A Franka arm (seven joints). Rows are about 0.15 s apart.
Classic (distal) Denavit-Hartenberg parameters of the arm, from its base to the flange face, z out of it. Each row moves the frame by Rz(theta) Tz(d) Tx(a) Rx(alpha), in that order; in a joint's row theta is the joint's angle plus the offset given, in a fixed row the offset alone. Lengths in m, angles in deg.
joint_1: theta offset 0; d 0.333; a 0; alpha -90
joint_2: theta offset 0; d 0; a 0; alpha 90
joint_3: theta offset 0; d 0.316; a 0.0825; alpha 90
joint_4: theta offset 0; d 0; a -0.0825; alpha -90
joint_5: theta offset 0; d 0.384; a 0; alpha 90
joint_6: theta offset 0; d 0; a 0.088; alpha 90
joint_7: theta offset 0; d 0.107; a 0; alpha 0
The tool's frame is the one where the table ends.
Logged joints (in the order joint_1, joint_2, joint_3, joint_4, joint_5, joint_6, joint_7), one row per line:
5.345, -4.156, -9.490, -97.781, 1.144, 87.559, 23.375
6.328, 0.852, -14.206, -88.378, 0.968, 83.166, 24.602
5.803, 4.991, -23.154, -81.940, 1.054, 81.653, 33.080
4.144, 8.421, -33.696, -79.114, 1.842, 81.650, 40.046
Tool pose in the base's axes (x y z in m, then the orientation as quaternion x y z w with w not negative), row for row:
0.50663, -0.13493, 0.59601, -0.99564, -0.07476, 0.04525, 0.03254
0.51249, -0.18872, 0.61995, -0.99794, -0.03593, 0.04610, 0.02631
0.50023, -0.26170, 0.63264, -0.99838, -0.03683, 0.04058, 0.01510
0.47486, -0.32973, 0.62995, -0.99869, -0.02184, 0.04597, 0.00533
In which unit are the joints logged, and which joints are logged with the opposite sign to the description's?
The joints are logged in degrees. Opposite sign: joint_1, joint_7.
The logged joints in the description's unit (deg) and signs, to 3 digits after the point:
-5.345, -4.156, -9.490, -97.781, 1.144, 87.559, -23.375
-6.328, 0.852, -14.206, -88.378, 0.968, 83.166, -24.602
-5.803, 4.991, -23.154, -81.940, 1.054, 81.653, -33.080
-4.144, 8.421, -33.696, -79.114, 1.842, 81.650, -40.046

